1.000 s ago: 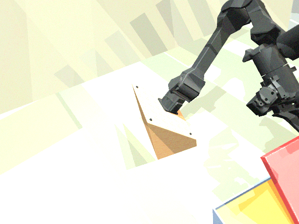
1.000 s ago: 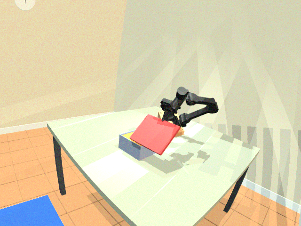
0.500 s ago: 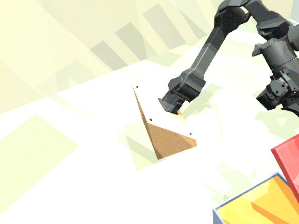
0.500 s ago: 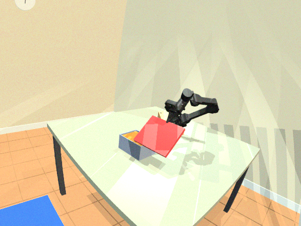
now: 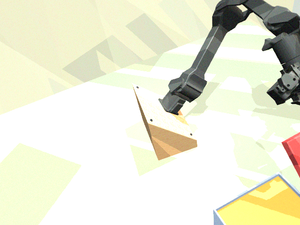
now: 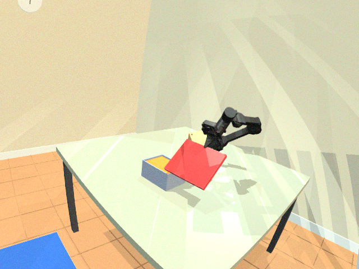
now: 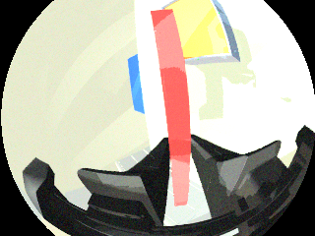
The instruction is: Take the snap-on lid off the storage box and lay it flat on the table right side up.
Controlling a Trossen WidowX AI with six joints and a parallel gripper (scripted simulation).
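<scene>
My gripper tip is now 7 cm short of the red lid, 5 cm above it and 1 cm to the right of it. Round my gripper tip: storage box (19 cm below, 18 cm to the right, 7 cm ahead).
</scene>
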